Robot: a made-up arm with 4 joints.
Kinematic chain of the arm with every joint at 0, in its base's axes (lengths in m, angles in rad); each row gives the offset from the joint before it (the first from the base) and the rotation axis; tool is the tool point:
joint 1: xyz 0 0 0.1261 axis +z
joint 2: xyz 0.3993 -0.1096 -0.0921 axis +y
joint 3: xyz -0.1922 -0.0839 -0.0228 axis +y
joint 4: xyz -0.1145 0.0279 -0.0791 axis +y
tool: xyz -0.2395 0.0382 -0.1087
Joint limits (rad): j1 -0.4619..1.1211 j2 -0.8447..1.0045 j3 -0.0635..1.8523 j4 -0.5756..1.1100
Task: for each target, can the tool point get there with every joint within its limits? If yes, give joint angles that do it. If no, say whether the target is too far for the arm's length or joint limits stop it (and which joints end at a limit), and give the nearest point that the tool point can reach.
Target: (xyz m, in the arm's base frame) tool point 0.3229 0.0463 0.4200
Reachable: yes | joints 0.5435 0.2515 1.6322 0.6426
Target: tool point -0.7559 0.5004 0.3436
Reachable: no: joint limits stop it (at a limit: joint 1) | nearest point -0.2181 -0.0337 0.1721 | short by 0.777 m
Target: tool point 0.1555 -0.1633 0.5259
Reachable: yes | joints -0.2093 0.7894 0.7216 0.5777
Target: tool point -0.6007 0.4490 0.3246
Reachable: no: joint limits stop it (at a limit: joint 1) | nearest point -0.2160 -0.0348 0.1815 | short by 0.634 m
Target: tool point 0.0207 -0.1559 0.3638
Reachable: yes | joints 0.7582 0.7813 0.2075 0.0837
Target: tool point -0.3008 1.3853 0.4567
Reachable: no: too far | nearest point 0.3849 0.5044 0.3483 | short by 1.122 m
